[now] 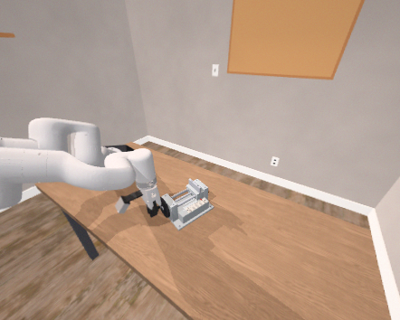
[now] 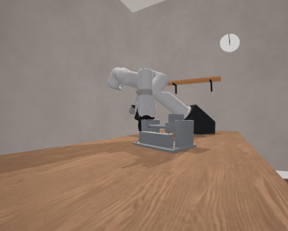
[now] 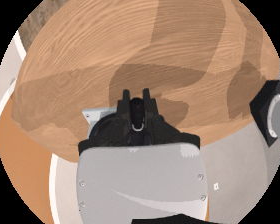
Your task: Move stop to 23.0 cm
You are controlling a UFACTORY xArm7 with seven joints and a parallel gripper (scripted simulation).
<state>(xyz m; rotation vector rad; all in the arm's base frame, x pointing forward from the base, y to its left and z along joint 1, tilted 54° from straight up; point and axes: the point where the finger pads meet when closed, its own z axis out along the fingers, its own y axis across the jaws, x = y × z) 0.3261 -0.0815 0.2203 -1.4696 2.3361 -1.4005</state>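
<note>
The handwheel is 2 cm ahead of my hand and 2 cm to the left of it. From my hand the other things lie so: sliding stop block 16 cm ahead, 14 cm to the left, 3 cm above.
</note>
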